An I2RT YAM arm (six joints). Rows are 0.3 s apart.
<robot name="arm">
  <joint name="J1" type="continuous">
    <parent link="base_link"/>
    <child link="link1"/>
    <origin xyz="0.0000 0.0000 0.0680" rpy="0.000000 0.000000 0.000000"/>
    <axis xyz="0 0 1"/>
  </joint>
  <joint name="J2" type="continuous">
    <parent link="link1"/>
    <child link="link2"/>
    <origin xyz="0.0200 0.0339 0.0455" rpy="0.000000 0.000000 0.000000"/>
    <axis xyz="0 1 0"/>
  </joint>
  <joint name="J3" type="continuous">
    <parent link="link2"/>
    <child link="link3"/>
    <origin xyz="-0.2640 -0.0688 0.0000" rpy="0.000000 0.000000 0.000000"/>
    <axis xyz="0 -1 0"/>
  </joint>
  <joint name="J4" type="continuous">
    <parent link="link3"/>
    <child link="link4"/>
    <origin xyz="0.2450 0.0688 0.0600" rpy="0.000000 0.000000 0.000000"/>
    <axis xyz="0 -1 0"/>
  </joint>
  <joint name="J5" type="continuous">
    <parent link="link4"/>
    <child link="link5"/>
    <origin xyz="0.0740 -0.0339 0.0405" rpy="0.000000 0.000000 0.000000"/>
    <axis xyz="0 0 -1"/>
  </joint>
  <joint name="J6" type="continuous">
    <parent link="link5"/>
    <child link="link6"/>
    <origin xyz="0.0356 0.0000 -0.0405" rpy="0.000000 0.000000 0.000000"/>
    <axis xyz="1 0 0"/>
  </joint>
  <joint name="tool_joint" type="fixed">
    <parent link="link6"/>
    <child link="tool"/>
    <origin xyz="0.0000 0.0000 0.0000" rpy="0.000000 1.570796 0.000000"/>
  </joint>
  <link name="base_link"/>
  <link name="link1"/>
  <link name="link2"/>
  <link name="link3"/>
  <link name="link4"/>
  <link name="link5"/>
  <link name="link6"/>
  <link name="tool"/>
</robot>
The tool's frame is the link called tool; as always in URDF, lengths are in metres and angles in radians. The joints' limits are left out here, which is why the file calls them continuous.
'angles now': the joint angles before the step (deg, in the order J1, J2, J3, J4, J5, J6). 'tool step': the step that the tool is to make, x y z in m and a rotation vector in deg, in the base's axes. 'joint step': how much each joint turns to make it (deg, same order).
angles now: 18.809, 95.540, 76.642, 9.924, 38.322, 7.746
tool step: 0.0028, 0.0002, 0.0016, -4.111, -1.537, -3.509
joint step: 0.184, 0.867, -0.094, 4.398, 4.220, -5.105
